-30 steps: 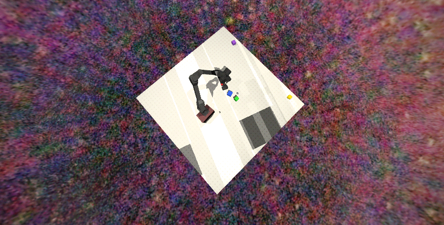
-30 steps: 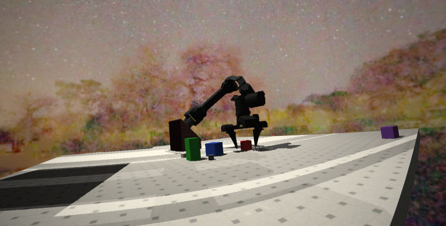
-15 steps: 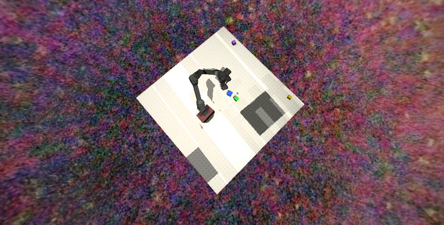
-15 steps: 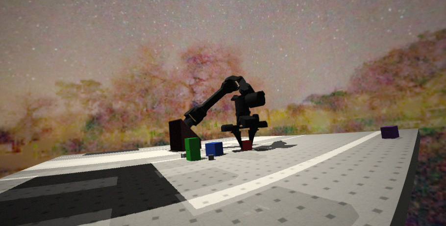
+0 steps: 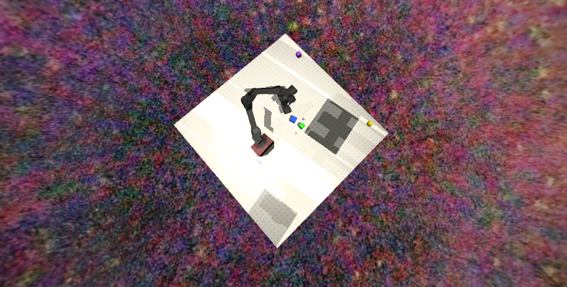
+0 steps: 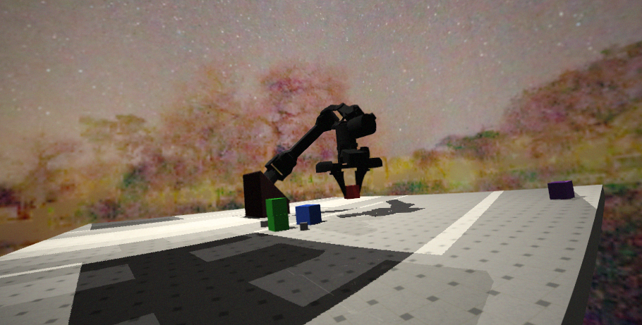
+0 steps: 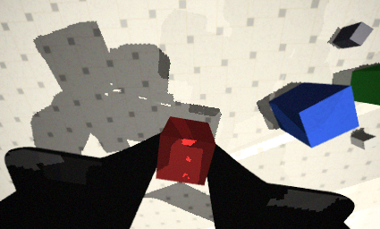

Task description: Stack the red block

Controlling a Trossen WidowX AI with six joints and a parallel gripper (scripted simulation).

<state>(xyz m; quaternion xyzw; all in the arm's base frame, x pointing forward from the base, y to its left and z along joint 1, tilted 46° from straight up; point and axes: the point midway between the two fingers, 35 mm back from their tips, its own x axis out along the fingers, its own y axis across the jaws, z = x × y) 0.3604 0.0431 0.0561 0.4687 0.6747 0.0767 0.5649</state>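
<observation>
The small dark cube lies 20 cm to the right of my gripper tip, 5 cm below it and 2 cm ahead of it. The rest, counted from my gripper tip: blue block (13 cm to the right, 4 cm behind, 3 cm below); purple block (47 cm ahead, 20 cm to the left, 4 cm below); red block (1 cm above).
</observation>
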